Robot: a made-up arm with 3 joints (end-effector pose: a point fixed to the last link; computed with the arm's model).
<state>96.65 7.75 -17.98</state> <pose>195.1 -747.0 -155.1 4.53 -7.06 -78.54</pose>
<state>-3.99 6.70 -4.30</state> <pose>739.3 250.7 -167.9 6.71 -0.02 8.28</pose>
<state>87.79 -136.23 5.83</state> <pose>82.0 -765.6 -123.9 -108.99 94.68 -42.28</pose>
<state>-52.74 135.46 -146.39</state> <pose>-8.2 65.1 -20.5 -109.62 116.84 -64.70</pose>
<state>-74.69 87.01 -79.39</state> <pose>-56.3 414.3 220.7 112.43 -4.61 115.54</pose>
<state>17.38 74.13 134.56</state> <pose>202.9 -8.4 -467.0 50.49 82.68 -124.43</pose>
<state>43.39 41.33 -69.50</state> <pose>599.6 -19.7 66.7 23.04 -34.73 24.96</pose>
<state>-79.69 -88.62 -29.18</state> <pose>57.5 677.2 -370.3 -90.89 -42.88 83.74</pose>
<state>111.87 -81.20 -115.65</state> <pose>33.4 -191.7 -419.6 32.72 74.33 3.13</pose>
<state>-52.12 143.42 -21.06</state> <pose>455.7 543.6 12.5 142.56 39.62 29.15</pose>
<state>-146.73 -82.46 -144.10</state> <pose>-86.3 -35.6 -275.3 86.84 1.99 -56.26</pose>
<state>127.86 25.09 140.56</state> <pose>-227.0 -31.5 -306.1 -27.76 -3.09 89.98</pose>
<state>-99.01 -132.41 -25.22</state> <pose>-35.8 696.0 -264.5 -117.92 -88.52 57.47</pose>
